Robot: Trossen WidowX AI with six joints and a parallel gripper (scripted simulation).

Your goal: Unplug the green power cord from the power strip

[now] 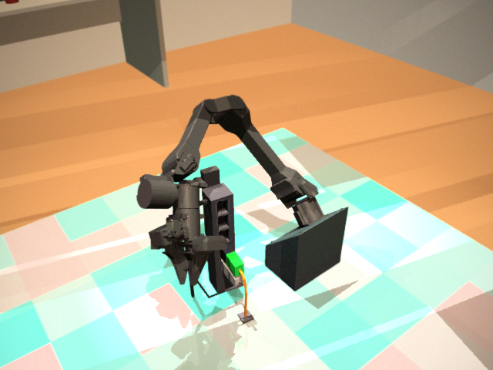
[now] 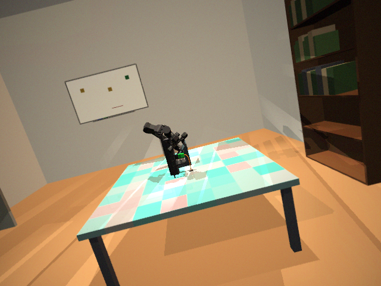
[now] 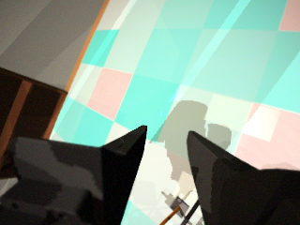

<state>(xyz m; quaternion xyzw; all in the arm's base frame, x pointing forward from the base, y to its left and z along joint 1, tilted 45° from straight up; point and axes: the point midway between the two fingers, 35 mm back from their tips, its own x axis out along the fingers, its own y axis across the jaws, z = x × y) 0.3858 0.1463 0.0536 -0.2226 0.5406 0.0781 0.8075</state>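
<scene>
The green plug is 15 cm behind my gripper tip, 8 cm to the right of it and 6 cm below it. Also, from my gripper tip: grey anchor block (21 cm below, 15 cm behind, 1 cm to the right).
</scene>
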